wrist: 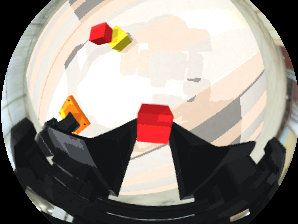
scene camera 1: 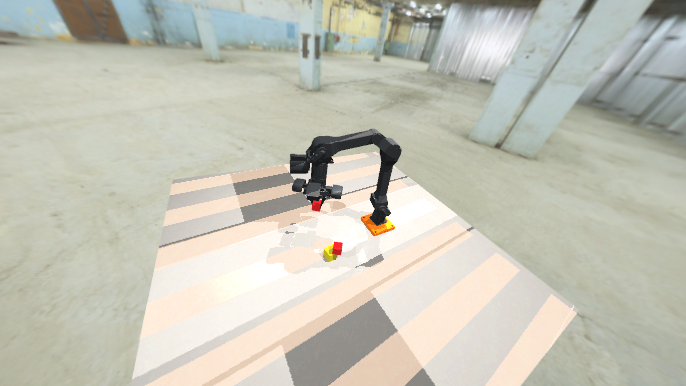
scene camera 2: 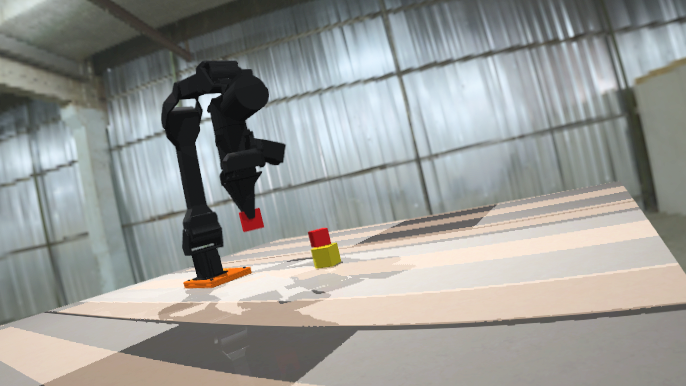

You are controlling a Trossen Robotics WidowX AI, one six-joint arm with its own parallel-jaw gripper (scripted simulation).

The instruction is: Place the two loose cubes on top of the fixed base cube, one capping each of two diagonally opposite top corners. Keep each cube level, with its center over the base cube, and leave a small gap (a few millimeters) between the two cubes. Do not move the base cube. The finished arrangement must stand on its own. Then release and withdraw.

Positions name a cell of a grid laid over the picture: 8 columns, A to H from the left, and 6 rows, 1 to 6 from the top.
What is my gripper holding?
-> A red cube.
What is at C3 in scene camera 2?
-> My gripper.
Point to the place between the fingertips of my gripper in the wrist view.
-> E4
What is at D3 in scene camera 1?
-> My gripper.
